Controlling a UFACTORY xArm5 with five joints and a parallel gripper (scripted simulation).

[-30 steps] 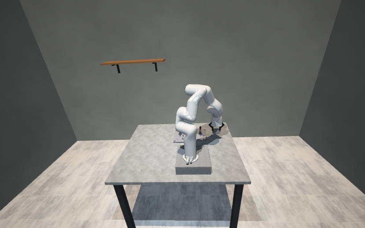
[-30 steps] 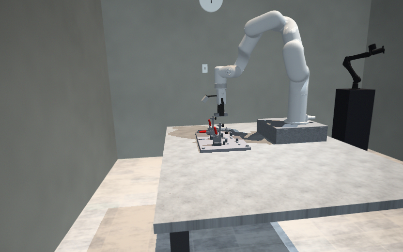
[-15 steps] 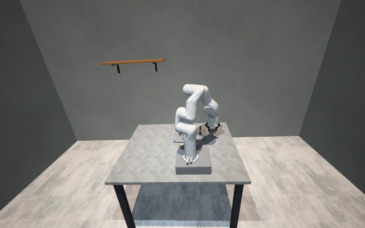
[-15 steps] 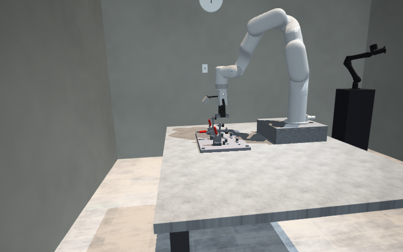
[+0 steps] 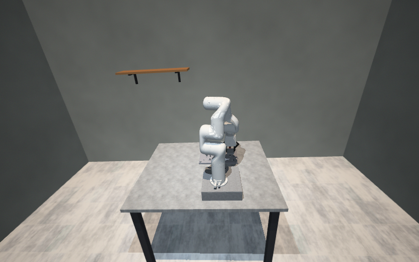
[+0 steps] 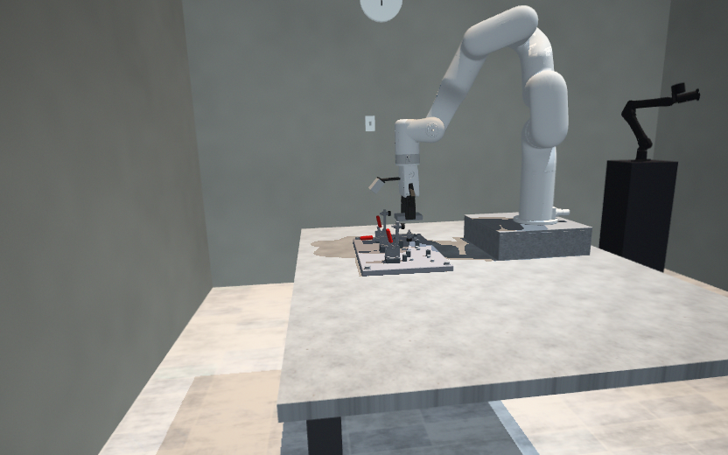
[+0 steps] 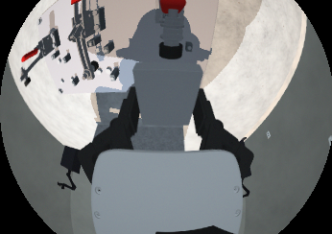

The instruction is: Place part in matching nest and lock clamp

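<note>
The grey fixture plate lies 12 cm to the left of my hand, 10 cm below it and 4 cm ahead of it. Round my hand: grey block part 1 cm below.
</note>
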